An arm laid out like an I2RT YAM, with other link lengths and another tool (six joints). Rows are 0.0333 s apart.
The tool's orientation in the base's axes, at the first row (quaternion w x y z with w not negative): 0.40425 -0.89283 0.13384 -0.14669
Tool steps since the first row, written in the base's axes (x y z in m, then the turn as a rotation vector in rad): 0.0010 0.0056 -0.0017 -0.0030 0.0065 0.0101; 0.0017 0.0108 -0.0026 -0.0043 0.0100 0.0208; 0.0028 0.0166 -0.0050 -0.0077 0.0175 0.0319; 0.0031 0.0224 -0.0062 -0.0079 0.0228 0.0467; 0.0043 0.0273 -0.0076 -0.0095 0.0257 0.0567
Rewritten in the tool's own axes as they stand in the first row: -0.0013 -0.0024 0.0053 -0.0035 -0.0115 -0.0030; -0.0027 -0.0051 0.0096 -0.0043 -0.0217 -0.0079; -0.0041 -0.0071 0.0155 -0.0084 -0.0345 -0.0110; -0.0061 -0.0099 0.0203 -0.0083 -0.0491 -0.0168; -0.0070 -0.0121 0.0250 -0.0092 -0.0584 -0.0217
